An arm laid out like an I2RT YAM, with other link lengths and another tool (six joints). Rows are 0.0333 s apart.
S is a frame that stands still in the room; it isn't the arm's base.
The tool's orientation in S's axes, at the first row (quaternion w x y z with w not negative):
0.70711, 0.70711, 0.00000, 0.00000
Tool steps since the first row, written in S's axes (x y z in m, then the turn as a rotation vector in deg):
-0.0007, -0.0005, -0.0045, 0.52, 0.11, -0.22
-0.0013, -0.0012, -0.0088, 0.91, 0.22, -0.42
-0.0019, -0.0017, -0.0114, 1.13, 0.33, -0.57
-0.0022, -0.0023, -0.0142, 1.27, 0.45, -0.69
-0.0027, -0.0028, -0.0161, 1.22, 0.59, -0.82
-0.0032, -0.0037, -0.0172, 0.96, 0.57, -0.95
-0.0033, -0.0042, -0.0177, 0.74, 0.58, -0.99
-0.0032, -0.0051, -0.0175, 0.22, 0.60, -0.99
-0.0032, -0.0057, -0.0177, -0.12, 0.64, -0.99
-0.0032, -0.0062, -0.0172, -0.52, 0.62, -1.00
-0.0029, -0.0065, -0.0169, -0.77, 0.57, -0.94
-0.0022, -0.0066, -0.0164, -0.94, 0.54, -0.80
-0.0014, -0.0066, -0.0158, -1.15, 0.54, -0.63
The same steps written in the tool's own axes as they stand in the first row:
-0.0007, -0.0045, 0.0005, 0.52, -0.22, -0.11
-0.0013, -0.0088, 0.0012, 0.91, -0.42, -0.22
-0.0019, -0.0114, 0.0017, 1.13, -0.57, -0.33
-0.0022, -0.0142, 0.0023, 1.27, -0.69, -0.45
-0.0027, -0.0161, 0.0028, 1.22, -0.82, -0.59
-0.0032, -0.0172, 0.0037, 0.96, -0.95, -0.57
-0.0033, -0.0177, 0.0042, 0.74, -0.99, -0.58
-0.0032, -0.0175, 0.0051, 0.22, -0.99, -0.60
-0.0032, -0.0177, 0.0057, -0.12, -0.99, -0.64
-0.0032, -0.0172, 0.0062, -0.52, -1.00, -0.62
-0.0029, -0.0169, 0.0065, -0.77, -0.94, -0.57
-0.0022, -0.0164, 0.0066, -0.94, -0.80, -0.54
-0.0014, -0.0158, 0.0066, -1.15, -0.63, -0.54

